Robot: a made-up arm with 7 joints.
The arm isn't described. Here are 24 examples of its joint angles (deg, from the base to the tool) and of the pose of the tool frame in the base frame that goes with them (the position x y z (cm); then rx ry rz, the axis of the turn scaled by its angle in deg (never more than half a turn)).
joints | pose
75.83 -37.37 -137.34 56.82 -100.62 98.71 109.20 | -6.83 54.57 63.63 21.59 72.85 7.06
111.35 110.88 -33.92 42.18 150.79 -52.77 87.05 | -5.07 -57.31 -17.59 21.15 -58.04 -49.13
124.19 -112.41 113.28 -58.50 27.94 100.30 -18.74 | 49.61 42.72 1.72 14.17 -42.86 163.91
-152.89 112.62 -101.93 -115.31 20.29 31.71 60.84 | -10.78 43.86 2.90 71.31 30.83 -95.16
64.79 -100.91 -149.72 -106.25 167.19 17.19 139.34 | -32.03 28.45 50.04 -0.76 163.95 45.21
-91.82 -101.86 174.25 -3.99 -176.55 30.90 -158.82 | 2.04 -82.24 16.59 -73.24 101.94 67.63
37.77 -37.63 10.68 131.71 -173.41 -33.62 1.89 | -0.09 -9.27 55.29 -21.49 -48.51 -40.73
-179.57 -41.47 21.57 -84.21 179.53 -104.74 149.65 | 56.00 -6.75 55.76 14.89 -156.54 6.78
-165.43 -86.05 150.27 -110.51 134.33 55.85 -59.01 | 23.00 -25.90 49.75 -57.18 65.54 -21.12
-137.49 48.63 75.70 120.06 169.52 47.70 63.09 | -0.01 45.86 46.21 -41.70 -121.21 113.36
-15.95 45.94 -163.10 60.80 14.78 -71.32 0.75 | 32.77 13.85 90.40 -16.38 -125.85 3.19
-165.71 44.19 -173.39 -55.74 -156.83 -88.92 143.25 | -60.44 13.38 64.02 -155.34 -26.09 -31.62
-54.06 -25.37 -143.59 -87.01 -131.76 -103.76 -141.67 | 6.61 -6.14 86.55 31.16 128.83 -16.63
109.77 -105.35 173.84 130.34 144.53 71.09 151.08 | 10.62 22.19 -10.19 39.72 -9.20 -152.68
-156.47 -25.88 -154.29 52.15 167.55 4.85 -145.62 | 44.07 -32.99 78.81 -110.25 88.43 100.66
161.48 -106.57 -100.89 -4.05 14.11 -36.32 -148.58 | 71.95 33.82 4.42 -48.50 -96.58 137.76
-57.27 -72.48 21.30 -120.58 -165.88 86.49 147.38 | -21.29 -20.67 17.12 76.42 111.27 -107.99
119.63 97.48 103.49 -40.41 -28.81 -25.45 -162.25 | -13.43 -74.48 14.16 -80.93 -32.33 19.99
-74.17 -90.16 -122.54 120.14 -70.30 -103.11 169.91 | -33.30 -29.40 22.49 -147.31 35.01 -40.93
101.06 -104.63 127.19 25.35 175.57 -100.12 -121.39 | -4.55 62.92 -2.35 -56.78 49.32 -27.47
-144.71 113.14 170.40 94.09 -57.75 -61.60 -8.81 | -48.98 32.18 37.43 132.25 50.47 90.54
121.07 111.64 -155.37 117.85 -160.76 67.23 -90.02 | -15.96 -46.68 38.74 -109.62 54.12 -2.78
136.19 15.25 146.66 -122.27 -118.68 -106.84 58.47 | -3.43 -30.37 59.30 62.71 -124.96 -49.40
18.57 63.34 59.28 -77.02 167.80 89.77 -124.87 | 36.65 10.68 61.81 103.76 -20.37 121.70
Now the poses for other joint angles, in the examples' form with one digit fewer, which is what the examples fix.
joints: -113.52 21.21 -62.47 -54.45 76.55 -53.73 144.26
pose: 18.8 14.9 93.6 -112.8 90.6 76.9
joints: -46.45 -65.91 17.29 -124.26 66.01 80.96 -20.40
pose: -27.0 -33.2 14.8 -31.5 -63.0 -86.8
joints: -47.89 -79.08 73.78 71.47 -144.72 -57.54 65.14
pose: -7.5 -60.0 39.3 -18.2 -67.0 0.0
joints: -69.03 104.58 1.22 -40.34 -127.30 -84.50 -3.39
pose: 35.8 65.3 21.5 -26.9 -57.3 50.3
